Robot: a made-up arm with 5 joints. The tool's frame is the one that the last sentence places. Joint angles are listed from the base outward.
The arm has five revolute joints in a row. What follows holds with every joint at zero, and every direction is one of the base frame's. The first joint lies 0.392 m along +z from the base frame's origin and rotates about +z. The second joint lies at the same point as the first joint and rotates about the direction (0, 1, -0.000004). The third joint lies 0.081 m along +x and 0.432 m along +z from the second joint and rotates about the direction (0, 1, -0.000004). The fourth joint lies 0.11 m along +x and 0.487 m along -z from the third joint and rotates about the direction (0, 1, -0.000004). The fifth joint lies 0.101 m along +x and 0.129 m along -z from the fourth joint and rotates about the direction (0, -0.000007, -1). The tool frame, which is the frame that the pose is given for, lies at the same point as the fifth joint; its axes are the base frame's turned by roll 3.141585, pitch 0 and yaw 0 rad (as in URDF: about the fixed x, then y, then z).
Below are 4 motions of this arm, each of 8 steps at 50 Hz.
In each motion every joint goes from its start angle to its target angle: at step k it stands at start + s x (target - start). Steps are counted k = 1, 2, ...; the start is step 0. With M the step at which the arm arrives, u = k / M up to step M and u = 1 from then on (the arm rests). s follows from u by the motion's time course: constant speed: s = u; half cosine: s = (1 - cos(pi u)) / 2; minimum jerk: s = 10 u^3 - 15 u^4 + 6 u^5.
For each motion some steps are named. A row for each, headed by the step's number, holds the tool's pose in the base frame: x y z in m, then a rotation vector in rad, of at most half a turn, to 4 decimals.
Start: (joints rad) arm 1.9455 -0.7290 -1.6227 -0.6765 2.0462
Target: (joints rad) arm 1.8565 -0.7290 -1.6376 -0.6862 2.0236
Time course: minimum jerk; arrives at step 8
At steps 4, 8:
4: 0.0160 -0.0468 1.3296 -0.1036 0.0069 0.7936
8: 0.0153 -0.0521 1.3305 -0.0905 0.0076 0.7380

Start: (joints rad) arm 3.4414 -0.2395 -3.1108 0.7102 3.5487
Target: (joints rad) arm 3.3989 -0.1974 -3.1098 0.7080 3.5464
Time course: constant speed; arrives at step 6
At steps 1, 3, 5, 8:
1: 0.2407 0.0725 1.4480 0.6560 -0.0374 -2.3764
3: 0.2274 0.0650 1.4515 0.6754 -0.0431 -2.3871
5: 0.2138 0.0579 1.4548 0.6948 -0.0490 -2.3976
8: 0.2069 0.0545 1.4563 0.7045 -0.0521 -2.4028

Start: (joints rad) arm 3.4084 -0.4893 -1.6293 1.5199 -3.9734
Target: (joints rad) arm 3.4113 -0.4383 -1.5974 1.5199 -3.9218
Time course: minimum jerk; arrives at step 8
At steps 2, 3, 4, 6, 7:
2: -0.3740 -0.1024 1.1055 -2.4441 -1.4877 0.8358
3: -0.3815 -0.1046 1.0993 -2.4601 -1.4834 0.8189
4: -0.3912 -0.1075 1.0909 -2.4809 -1.4775 0.7963
6: -0.4078 -0.1126 1.0758 -2.5168 -1.4661 0.7558
7: -0.4114 -0.1137 1.0724 -2.5246 -1.4635 0.7467

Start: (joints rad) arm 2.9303 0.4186 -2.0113 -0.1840 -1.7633
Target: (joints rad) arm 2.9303 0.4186 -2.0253 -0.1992 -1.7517
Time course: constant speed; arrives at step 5
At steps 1, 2, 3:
1: -0.8200 0.1759 1.0016 1.0973 -1.1207 -1.6190
2: -0.8189 0.1757 1.0036 1.0911 -1.1170 -1.6202
3: -0.8179 0.1754 1.0056 1.0850 -1.1133 -1.6215

